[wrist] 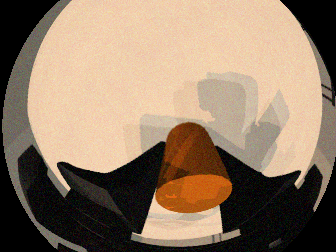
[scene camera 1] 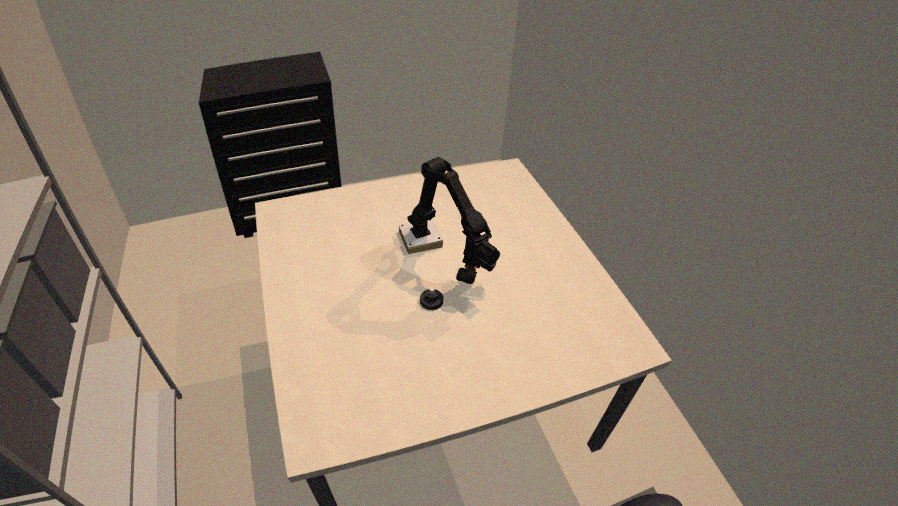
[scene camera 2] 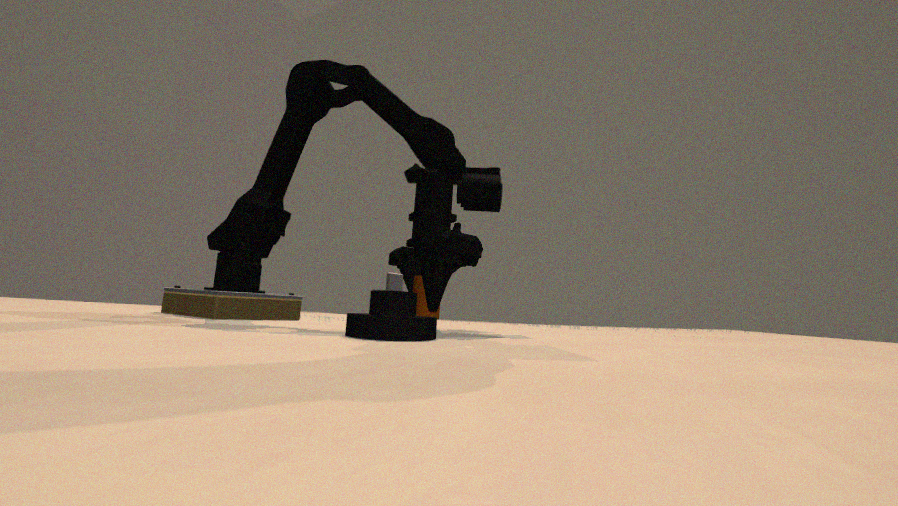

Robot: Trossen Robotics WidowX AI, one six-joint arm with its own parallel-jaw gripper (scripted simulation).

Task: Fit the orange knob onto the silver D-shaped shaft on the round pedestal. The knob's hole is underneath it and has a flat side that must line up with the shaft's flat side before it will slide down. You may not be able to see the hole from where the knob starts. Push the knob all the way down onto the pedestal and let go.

My gripper [scene camera 2: 425,311] carries an orange knob [wrist: 192,178].
My gripper shows as well in the wrist view [wrist: 189,148].
